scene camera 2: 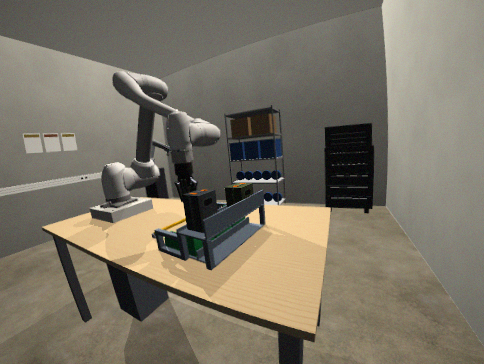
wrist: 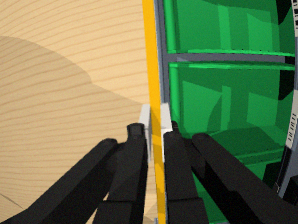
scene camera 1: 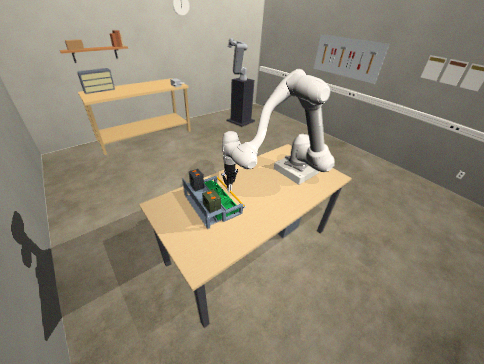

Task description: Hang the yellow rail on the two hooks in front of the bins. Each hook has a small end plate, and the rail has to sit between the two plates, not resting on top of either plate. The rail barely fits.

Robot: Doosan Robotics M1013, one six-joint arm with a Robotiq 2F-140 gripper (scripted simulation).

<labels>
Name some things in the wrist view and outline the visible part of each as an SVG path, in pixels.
The gripper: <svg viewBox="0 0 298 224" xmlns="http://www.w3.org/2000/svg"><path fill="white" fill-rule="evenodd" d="M150 104L142 105L138 123L126 126L128 138L125 142L118 143L114 138L106 138L100 141L27 209L0 224L86 224L96 209L92 224L143 224L148 163L151 163L152 123ZM160 103L162 160L165 165L168 224L209 224L202 197L198 196L192 172L230 224L298 224L298 207L284 201L210 135L196 133L192 135L192 139L182 137L177 122L171 121L168 103Z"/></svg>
A green bin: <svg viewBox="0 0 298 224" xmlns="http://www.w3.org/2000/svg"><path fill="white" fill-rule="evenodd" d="M168 62L171 121L178 123L182 137L192 139L192 135L195 133L206 133L236 158L284 151L293 99L295 65L265 61Z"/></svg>
</labels>
